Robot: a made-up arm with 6 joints. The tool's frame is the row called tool.
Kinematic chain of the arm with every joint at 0, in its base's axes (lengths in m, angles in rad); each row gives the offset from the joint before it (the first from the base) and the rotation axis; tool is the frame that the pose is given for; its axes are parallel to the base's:
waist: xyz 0 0 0.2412 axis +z
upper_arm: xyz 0 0.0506 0 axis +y
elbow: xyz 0 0 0.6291 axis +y
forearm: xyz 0 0 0.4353 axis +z
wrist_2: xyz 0 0 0 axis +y
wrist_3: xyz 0 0 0.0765 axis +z
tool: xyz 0 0 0
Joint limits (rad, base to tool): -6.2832..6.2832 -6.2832..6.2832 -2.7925..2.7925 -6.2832..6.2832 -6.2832..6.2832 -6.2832..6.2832
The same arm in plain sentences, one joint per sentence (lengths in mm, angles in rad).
The arm has six revolute joints in a row. What follows holds with every joint at zero, and every direction is one of the base frame's. Joint 1 lies 241.2 mm along +z from the base frame's origin and turns about +z, from -6.2832 to 6.2832 rad. Joint 2 lies 50.6 mm along +y from joint 1 and turns about +y, from -6.2832 to 6.2832 rad. Joint 3 lies 629.1 mm along +z from joint 2 and turns about +y, from -2.7925 to 2.7925 rad. Joint 4 lies 435.3 mm along +z from joint 3 and turns about +z, from -6.2832 to 6.2832 rad. Joint 5 lies at the same point as joint 4 and turns about +y, from -6.2832 to 6.2832 rad. Joint 6 lies 76.5 mm along +z from joint 5 and turns about +z, from -6.2832 to 6.2832 rad. The tool frame, which is the frame that the pose is given for, lies at the same point as joint 6; its axes are parallel to the base frame's.
